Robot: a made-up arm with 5 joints.
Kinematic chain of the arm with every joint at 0, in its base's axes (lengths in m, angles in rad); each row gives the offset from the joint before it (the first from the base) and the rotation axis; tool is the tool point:
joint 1: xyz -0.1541 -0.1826 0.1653 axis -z
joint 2: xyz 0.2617 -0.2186 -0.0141 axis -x
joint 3: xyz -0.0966 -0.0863 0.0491 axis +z
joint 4: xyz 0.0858 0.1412 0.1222 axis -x
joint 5: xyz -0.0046 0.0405 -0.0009 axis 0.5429 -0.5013 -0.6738
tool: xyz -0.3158 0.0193 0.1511
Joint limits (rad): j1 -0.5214..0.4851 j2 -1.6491..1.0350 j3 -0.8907..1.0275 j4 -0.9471..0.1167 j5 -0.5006..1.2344
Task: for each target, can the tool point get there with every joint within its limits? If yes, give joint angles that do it. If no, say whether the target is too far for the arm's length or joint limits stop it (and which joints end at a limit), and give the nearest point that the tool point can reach.
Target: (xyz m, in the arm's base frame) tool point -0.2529 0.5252 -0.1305
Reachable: no: joint limits stop it (at a limit: joint 1, joint 2, joint 5) | nearest point -0.0806 0.1240 0.0605 | short by 0.477 m
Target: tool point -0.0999 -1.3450 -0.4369
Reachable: no: too far | nearest point -0.1265 -0.7736 -0.0802 | short by 0.674 m
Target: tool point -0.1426 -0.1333 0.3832
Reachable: yes | joints -0.0581 0.4789 -0.5003 -0.5561 0.0261
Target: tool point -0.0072 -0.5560 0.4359
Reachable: yes | joints -0.3330 -0.8461 -0.6289 -0.7523 -0.1308
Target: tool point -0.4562 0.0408 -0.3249
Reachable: no: joint limits stop it (at a limit: joint 1, joint 2, joint 5) | nearest point -0.2168 -0.0780 -0.0290 | short by 0.399 m
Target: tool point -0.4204 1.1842 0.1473
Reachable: no: too far | nearest point -0.0527 0.1602 0.1629 | short by 1.088 m
